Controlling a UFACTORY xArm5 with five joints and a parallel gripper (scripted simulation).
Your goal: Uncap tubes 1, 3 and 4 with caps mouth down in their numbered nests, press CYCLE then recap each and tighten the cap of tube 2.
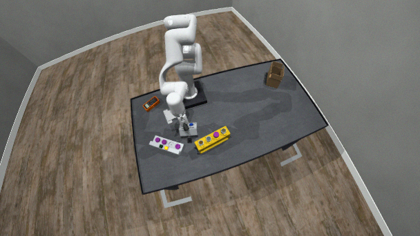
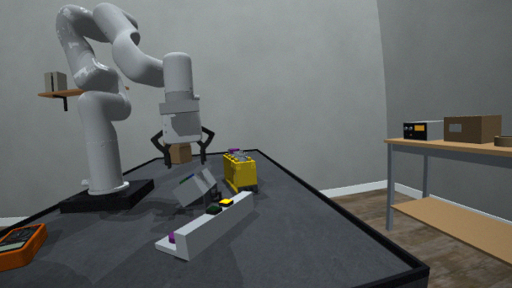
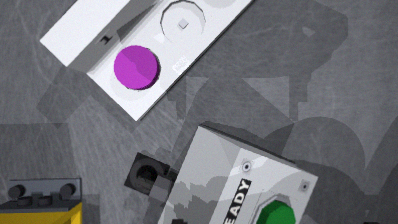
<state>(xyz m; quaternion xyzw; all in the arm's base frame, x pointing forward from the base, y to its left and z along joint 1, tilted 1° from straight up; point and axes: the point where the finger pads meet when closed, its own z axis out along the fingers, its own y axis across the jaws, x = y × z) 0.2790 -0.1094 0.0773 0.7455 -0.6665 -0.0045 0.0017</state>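
Right now my hand is 1 cm past the green key and 5 cm above it. Round my hand: orange multimeter (31 cm behind, 21 cm to the right, 10 cm below); then blue key (4 cm to the left, 5 cm below); then grey key housing (1 cm ahead, 2 cm to the left, 6 cm below).
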